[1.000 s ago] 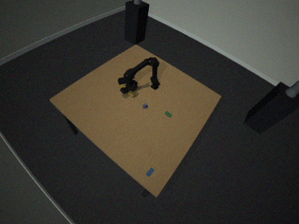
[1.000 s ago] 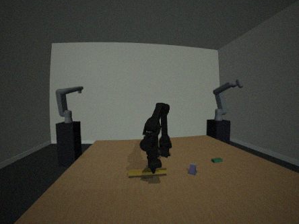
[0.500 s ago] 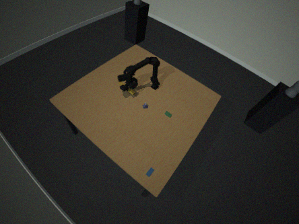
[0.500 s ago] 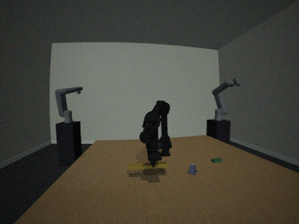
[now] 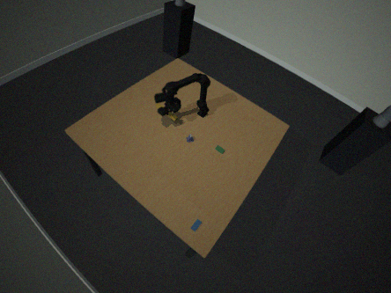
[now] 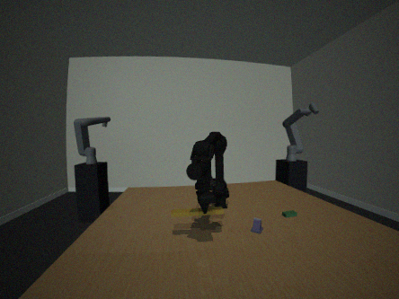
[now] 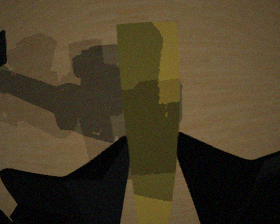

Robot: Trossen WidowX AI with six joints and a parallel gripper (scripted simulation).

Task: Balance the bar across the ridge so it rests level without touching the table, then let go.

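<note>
My gripper tip is now 30 mm to the left of the yellow bar. Round my gripper tip: green block: 450 mm to the left, 90 mm below, 70 mm behind; then blue block: 640 mm to the left, 480 mm ahead, 90 mm below.
</note>
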